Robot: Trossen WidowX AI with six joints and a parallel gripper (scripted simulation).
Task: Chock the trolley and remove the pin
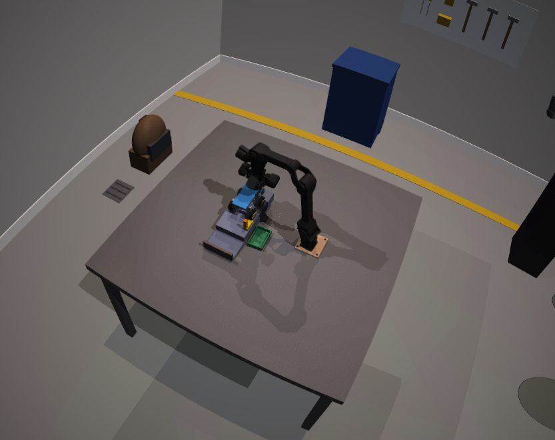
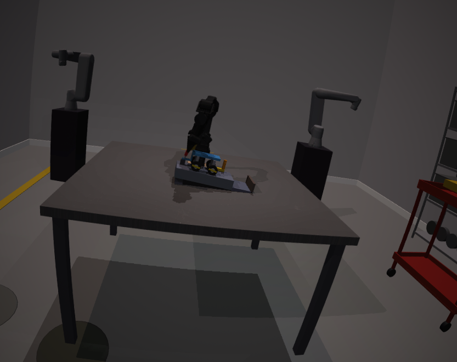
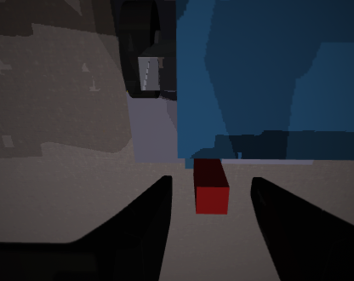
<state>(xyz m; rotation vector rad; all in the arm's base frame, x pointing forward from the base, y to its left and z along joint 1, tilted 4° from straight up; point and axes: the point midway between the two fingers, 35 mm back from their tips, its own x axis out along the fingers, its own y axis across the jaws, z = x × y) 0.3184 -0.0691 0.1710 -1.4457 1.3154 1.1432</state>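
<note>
My gripper tip is now 1 cm to the left of the red-headed stop pin and 3 cm above it. The rest, counted from my gripper tip: grey ramp (1 cm ahead, 10 cm to the left, 11 cm below); then blue trolley (1 cm ahead, 9 cm to the left, 4 cm below); then yellow chock (6 cm behind, 18 cm to the left, 7 cm below).
</note>
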